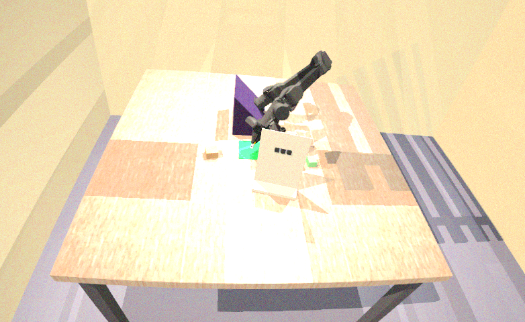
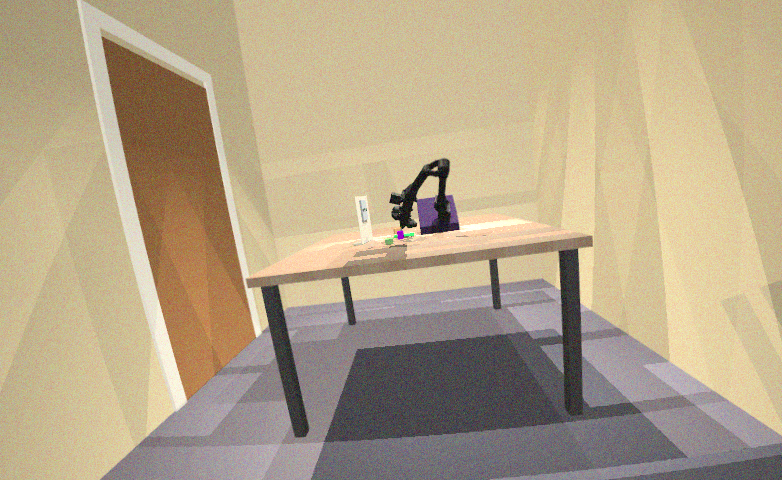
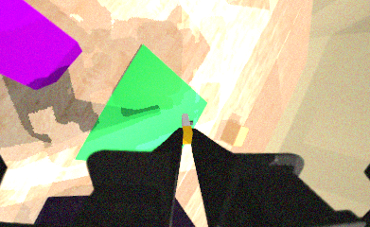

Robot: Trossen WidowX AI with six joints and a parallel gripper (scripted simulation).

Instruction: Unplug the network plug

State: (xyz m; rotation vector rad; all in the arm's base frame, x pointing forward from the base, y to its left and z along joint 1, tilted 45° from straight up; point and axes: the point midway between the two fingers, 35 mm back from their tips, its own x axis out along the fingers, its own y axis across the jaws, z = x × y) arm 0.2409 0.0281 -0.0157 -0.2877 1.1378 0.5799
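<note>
The green marked square lies 40 mm below my gripper tip and 10 mm behind it. Round my gripper tip: magenta block 120 mm to the left, 20 mm below, 10 mm behind; tan block 170 mm to the right, 50 mm ahead, 30 mm below; network plug 10 mm ahead.
</note>
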